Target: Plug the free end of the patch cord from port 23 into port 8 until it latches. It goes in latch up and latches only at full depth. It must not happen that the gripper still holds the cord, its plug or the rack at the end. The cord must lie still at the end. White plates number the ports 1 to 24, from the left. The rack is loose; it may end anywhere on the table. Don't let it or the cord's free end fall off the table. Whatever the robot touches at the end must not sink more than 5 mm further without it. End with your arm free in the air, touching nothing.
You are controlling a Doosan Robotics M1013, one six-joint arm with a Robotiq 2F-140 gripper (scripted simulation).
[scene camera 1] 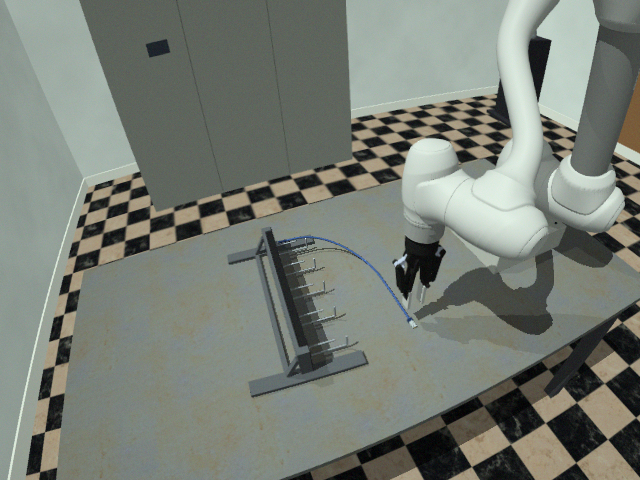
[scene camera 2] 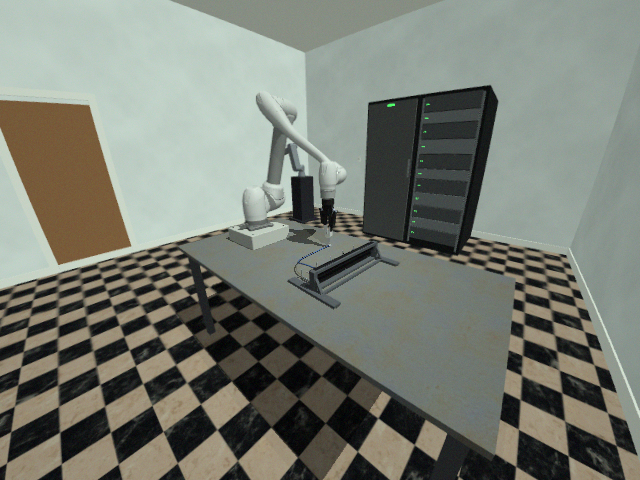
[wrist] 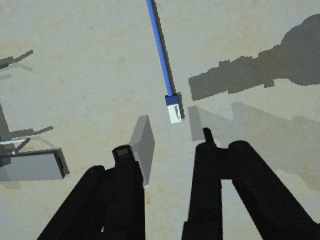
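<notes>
Visible: my gripper (scene camera 1: 413,303), which the wrist view also shows, my gripper (wrist: 170,125).
</notes>
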